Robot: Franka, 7 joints.
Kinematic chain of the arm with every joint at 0, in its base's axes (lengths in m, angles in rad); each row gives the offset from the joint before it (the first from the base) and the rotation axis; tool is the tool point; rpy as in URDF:
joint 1: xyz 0 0 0.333 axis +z
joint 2: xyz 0 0 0 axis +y
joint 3: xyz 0 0 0.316 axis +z
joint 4: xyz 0.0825 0 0 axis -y
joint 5: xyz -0.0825 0 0.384 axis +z
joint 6: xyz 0 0 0 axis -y
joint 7: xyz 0.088 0 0 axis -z
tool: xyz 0 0 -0.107 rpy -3.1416 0 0
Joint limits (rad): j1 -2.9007..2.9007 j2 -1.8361..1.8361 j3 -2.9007..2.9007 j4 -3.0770..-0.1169 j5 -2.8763..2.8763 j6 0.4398..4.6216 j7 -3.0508..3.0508
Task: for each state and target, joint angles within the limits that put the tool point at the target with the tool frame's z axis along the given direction. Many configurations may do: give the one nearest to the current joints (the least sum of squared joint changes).
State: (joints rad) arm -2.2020 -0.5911 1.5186 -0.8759 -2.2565 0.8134 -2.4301
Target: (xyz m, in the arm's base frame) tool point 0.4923 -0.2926 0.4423 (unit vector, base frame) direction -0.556 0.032 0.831
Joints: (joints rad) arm -2.7136 -0.9382 2.0801 -1.7443 -1.5324 0.7937 -2.4301
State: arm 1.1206 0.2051 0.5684 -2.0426 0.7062 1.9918 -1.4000
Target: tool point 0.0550 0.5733 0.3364 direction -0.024 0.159 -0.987
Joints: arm 1.1294 0.1831 0.3513 -2.1499 -0.0371 2.4784 -1.4000
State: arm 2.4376 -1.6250 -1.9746 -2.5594 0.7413 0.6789 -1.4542
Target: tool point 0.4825 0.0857 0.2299 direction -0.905 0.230 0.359
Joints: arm 2.2336 -1.3522 -1.9934 -1.7397 0.2965 0.9119 -1.4542
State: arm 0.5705 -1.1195 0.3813 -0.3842 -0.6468 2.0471 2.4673
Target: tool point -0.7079 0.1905 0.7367 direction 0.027 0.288 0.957
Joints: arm 0.1108 -1.4229 0.7579 -0.7811 -0.6672 2.3249 2.4673
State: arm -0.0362 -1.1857 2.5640 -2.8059 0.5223 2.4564 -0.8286
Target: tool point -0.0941 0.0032 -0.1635 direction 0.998 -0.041 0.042
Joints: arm 0.7170 -1.5354 2.9007 -2.1758 0.7311 1.7954 -0.8286
